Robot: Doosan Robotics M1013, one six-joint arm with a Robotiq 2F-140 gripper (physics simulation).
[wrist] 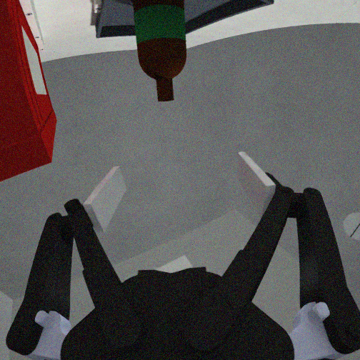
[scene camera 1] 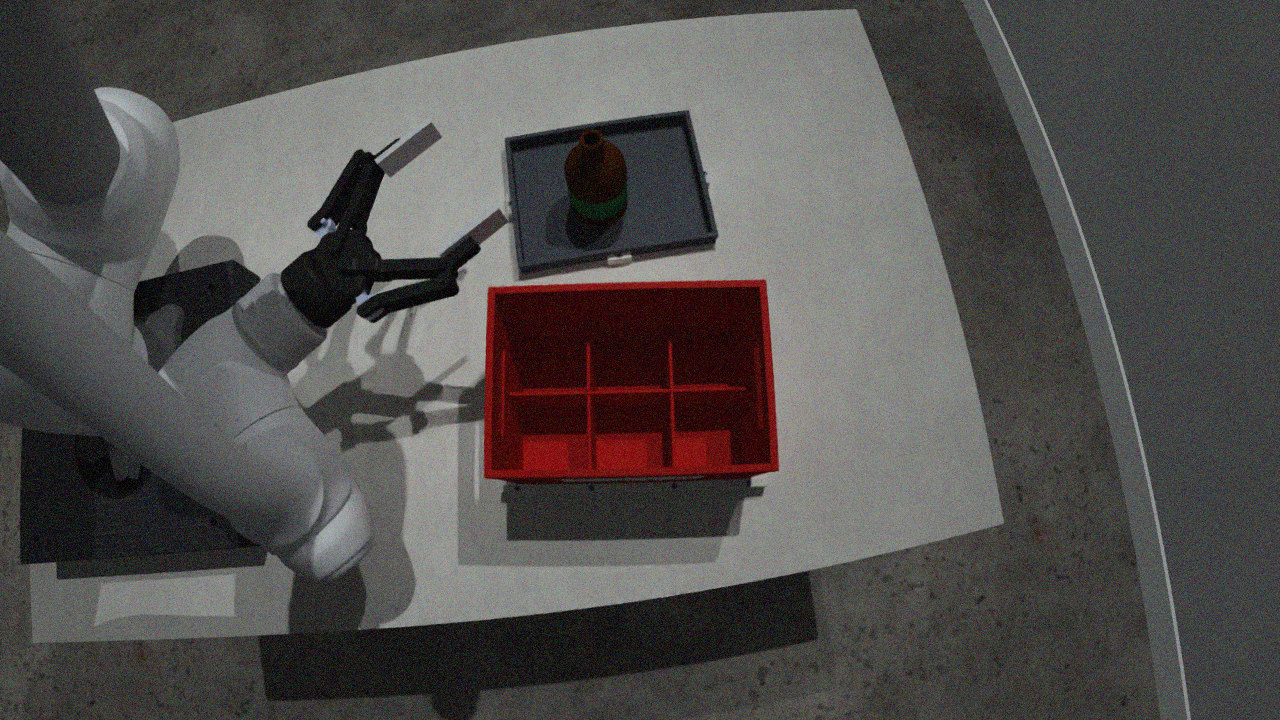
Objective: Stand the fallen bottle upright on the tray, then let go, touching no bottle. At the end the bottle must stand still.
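Frame: origin at the arm's base, x back, y right, z up, level; millimetres.
Where they show: gripper, between the fingertips: (scene camera 1: 466,167).
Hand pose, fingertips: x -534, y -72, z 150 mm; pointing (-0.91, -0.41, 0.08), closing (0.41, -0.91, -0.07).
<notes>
After its pixels a point has its place.
A brown bottle with a green band (scene camera 1: 597,179) @[x -663, y -82, z 45 mm] (wrist: 161,25) stands upright on the dark grey tray (scene camera 1: 662,192) @[x -747, y -103, z -65 mm] (wrist: 117,25), left of the tray's middle in the scene view. In the wrist view it shows upside down at the top, neck downward; its base is cut off by the frame edge. My gripper (scene camera 1: 465,177) @[x -534, y -72, z 150 mm] (wrist: 178,171) is wide open with nothing between its fingers. It is left of the tray in the scene view, apart from the bottle.
A red crate with compartments (scene camera 1: 631,474) @[x -626, y 249, z 105 mm] (wrist: 25,115) stands beside the tray, below it in the scene view. The white table (scene camera 1: 859,313) @[x -956, y 114, z -70 mm] carries both. The arm reaches in from the left and casts shadows on the table.
</notes>
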